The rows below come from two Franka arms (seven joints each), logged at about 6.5 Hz.
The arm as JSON. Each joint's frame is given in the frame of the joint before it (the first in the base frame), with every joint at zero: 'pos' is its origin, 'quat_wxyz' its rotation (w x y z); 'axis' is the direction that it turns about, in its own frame. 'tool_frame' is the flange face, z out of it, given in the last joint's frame.
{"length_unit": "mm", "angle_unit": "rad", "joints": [
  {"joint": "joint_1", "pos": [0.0, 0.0, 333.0], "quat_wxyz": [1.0, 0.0, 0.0, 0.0], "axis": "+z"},
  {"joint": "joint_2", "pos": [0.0, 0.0, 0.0], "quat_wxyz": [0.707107, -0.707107, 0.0, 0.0], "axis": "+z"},
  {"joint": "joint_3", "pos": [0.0, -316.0, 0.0], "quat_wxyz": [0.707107, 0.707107, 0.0, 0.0], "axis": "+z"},
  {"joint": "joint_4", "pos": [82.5, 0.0, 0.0], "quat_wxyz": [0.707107, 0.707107, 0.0, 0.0], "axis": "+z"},
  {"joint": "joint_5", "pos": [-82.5, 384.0, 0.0], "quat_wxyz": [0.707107, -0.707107, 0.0, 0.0], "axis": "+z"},
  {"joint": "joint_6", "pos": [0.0, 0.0, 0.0], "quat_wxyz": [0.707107, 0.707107, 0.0, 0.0], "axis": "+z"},
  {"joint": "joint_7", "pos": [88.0, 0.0, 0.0], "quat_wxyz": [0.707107, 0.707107, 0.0, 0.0], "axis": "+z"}
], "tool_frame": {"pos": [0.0, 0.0, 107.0], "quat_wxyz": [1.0, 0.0, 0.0, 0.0]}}
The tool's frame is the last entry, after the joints.
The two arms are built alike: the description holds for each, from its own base.
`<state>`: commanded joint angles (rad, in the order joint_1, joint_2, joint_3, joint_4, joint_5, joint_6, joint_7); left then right.
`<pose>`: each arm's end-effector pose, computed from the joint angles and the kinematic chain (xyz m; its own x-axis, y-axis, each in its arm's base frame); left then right.
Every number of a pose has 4 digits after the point.
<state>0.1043 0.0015 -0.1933 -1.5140 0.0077 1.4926 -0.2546 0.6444 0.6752 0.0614 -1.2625 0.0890 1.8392 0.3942</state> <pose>0.5453 -0.0477 0.6435 0.9860 0.1654 -0.0203 0.1652 -0.9862 -0.0129 0.5556 0.4690 0.3534 0.9526 0.2712 -0.1382 0.2632 -0.9619 -0.0737</pose>
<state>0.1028 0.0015 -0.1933 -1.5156 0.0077 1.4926 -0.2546 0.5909 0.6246 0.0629 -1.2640 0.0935 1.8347 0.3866</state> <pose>0.5452 -0.0485 0.6428 0.9862 0.1640 -0.0218 0.1637 -0.9864 -0.0133 0.5770 0.4381 0.3891 0.9680 0.2310 -0.0981 0.2219 -0.9704 -0.0953</pose>
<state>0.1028 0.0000 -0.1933 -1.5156 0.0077 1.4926 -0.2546 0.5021 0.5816 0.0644 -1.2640 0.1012 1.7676 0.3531</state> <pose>0.5447 -0.0486 0.6436 0.9863 0.1640 -0.0203 0.1637 -0.9864 -0.0132 0.6033 0.3819 0.4148 0.9756 0.1840 -0.1195 0.1730 -0.9801 -0.0970</pose>
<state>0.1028 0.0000 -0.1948 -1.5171 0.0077 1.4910 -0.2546 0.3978 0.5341 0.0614 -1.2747 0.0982 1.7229 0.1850</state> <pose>0.5445 -0.0494 0.6427 0.9864 0.1625 -0.0233 0.1622 -0.9867 -0.0140 0.6303 0.3114 0.4397 0.9623 0.2497 -0.1079 0.2383 -0.9651 -0.1083</pose>
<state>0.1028 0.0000 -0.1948 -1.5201 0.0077 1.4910 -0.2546 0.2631 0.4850 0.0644 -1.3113 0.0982 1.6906 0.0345</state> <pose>0.5444 -0.0494 0.6413 0.9864 0.1625 -0.0262 0.1622 -0.9867 -0.0148 0.6524 0.2223 0.4542 0.9561 0.2719 -0.1098 0.2585 -0.9583 -0.1217</pose>
